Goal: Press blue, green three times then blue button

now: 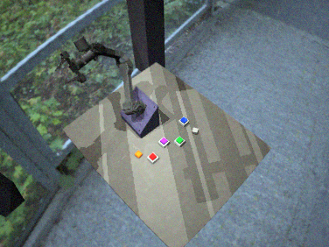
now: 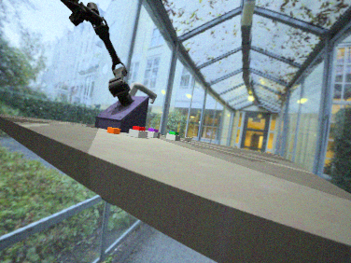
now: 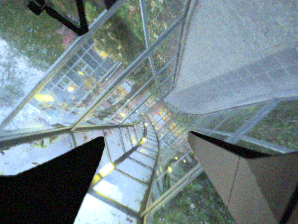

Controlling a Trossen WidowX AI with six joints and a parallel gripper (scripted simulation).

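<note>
Right now the blue button is 39 cm ahead of my gripper tip, 51 cm to the left of it and 53 cm below it. From my gripper tip the other things lie so: purple button: 40 cm ahead, 31 cm to the left, 53 cm below; red button: 43 cm ahead, 18 cm to the left, 53 cm below; orange block: 35 cm ahead, 14 cm to the left, 55 cm below.
</note>
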